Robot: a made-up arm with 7 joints.
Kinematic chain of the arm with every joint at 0, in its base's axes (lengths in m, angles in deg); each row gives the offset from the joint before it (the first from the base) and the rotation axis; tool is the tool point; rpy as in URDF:
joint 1: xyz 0 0 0.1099 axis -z
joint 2: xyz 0 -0.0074 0.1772 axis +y
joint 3: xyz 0 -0.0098 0.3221 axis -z
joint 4: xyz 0 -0.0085 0.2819 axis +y
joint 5: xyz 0 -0.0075 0.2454 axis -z
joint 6: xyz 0 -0.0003 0.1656 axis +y
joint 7: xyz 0 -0.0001 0.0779 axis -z
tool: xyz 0 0 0 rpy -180 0 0
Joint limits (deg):
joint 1: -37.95..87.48
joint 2: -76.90..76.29
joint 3: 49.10..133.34
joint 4: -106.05..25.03
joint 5: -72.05..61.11
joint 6: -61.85..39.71
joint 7: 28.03..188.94
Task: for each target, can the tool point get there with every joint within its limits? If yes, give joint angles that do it. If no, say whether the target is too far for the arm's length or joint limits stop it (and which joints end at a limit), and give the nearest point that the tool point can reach.
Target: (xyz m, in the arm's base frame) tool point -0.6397 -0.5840 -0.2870
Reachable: no: joint limits stop it (at a limit: joint 1, joint 2, joint 3, joint 5, joint 6) | nearest point -0.7640 -0.2670 0.1089 | short by 0.522 m
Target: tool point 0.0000 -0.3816 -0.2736
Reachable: no: joint limits stop it (at a limit: joint 1, joint 2, joint 3, joint 4, joint 5, joint 6) | nearest point 0.2811 -0.4994 0.0815 | short by 0.468 m
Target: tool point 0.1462 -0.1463 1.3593
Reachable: yes | joints 34.83 12.28 104.51 4.59 -27.91 -11.00 147.12
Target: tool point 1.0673 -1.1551 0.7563
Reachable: no: too far | nearest point 0.7111 -0.7696 0.5997 | short by 0.548 m
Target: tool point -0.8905 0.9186 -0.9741
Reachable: no: too far | nearest point -0.5661 0.5840 0.1044 | short by 1.175 m
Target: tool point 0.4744 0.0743 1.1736
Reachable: yes | joints 29.69 15.54 114.55 -45.37 11.97 8.27 107.13
